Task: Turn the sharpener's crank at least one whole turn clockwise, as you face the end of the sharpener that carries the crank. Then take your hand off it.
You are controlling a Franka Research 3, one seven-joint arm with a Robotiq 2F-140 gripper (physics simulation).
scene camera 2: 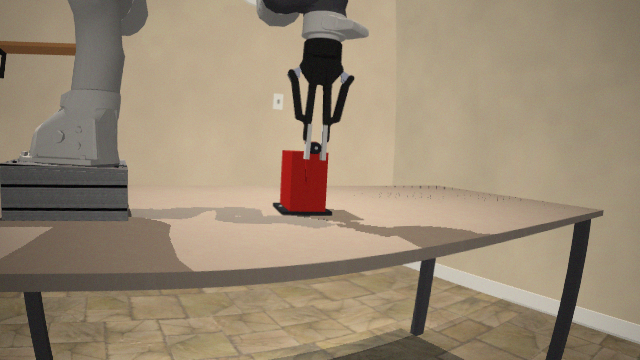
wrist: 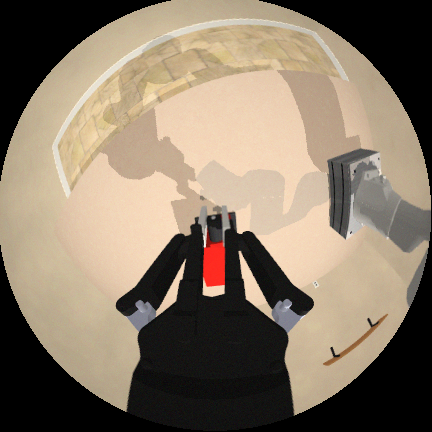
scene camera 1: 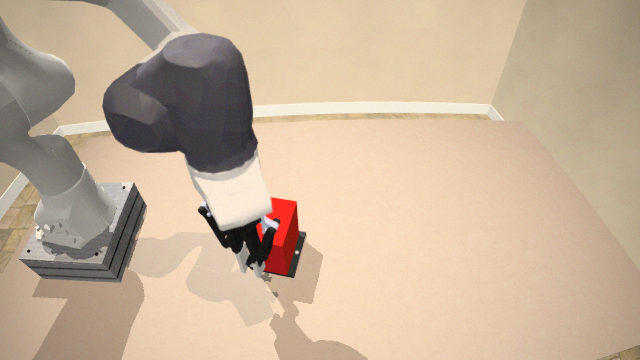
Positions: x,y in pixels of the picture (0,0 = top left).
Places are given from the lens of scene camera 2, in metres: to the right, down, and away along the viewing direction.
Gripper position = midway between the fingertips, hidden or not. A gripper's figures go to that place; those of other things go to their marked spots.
gripper (scene camera 2: 314,159): -0.01, -0.04, 0.76
red box-shaped sharpener (scene camera 2: 297,197): -0.04, 0.04, 0.81
